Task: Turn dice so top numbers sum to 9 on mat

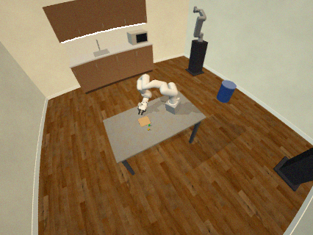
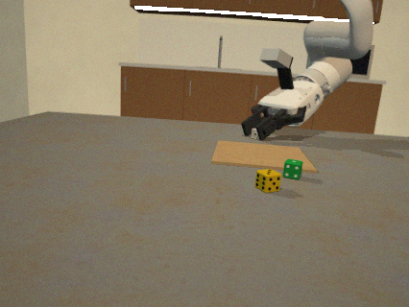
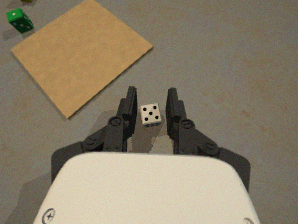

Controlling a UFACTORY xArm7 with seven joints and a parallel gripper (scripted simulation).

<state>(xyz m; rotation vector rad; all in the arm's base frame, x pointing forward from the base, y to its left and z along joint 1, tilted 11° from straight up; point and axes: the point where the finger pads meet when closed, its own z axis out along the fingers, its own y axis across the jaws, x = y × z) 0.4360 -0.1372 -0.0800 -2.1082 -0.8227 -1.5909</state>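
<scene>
My gripper is now 10 mm above the white die. From my hand the other things lie so: tan mat (140 mm to the left, 20 mm below); then green die (230 mm to the left, 30 mm behind, 10 mm below); then yellow die (290 mm to the left, 10 mm below, 10 mm ahead).
</scene>
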